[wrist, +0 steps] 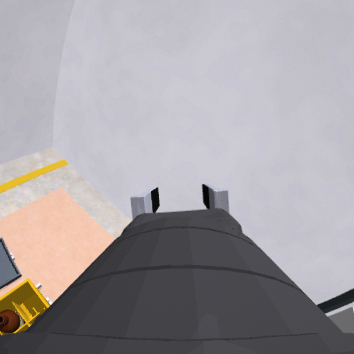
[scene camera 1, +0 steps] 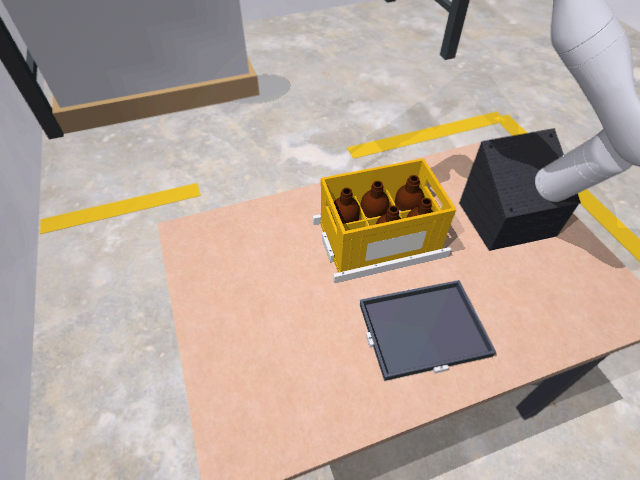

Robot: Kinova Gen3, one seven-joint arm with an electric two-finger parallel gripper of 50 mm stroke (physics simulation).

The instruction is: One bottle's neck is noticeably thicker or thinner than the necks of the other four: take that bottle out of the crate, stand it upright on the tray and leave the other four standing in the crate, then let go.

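Frame: origin at the arm's base, x right, y ahead, z up, level; centimetres.
Seen in the pictures: gripper, between the fingertips: (wrist: 180, 194); arm's base, origin of its link: (scene camera 1: 552, 183).
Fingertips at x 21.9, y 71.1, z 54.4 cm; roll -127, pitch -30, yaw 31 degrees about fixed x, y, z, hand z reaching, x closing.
Note:
Offsets run from my fingertips to a thing's top centre. "spot": to the spot under its first point. Level surfaces: height alone.
A yellow crate {dx -13.5, dy -30.2, dz -52.9 cm} (scene camera 1: 395, 227) (wrist: 31, 291) stands on the table and holds brown bottles. In the scene view the back row has a left bottle {dx -8.8, dy -21.9, dz -54.2 cm} (scene camera 1: 346, 205), a middle bottle {dx -8.9, dy -30.0, dz -54.2 cm} (scene camera 1: 375, 200) and a right bottle {dx -9.8, dy -39.4, dz -54.2 cm} (scene camera 1: 409, 195). Two more, a front bottle {dx -17.8, dy -30.3, dz -54.2 cm} (scene camera 1: 392, 214) and a front right bottle {dx -17.9, dy -38.8, dz -54.2 cm} (scene camera 1: 425, 206), are mostly hidden by the crate wall. A bottle (wrist: 9, 321) also shows in the wrist view. I cannot tell which neck differs. A dark tray (scene camera 1: 426, 330) (wrist: 7, 265) lies in front of the crate, with no bottle on it. My gripper (wrist: 180, 194) is open and empty, away from the crate.
White strips {spot: dx -23.8, dy -29.3, dz -67.9 cm} (scene camera 1: 392, 264) lie along the crate's base. A black block (scene camera 1: 516, 191) stands right of the crate, beside the arm's base. Small white clips {spot: dx -51.5, dy -28.3, dz -68.9 cm} (scene camera 1: 440, 368) sit at the tray's edges. The table {dz -70.4 cm} (scene camera 1: 258, 335) has its front edge below the tray.

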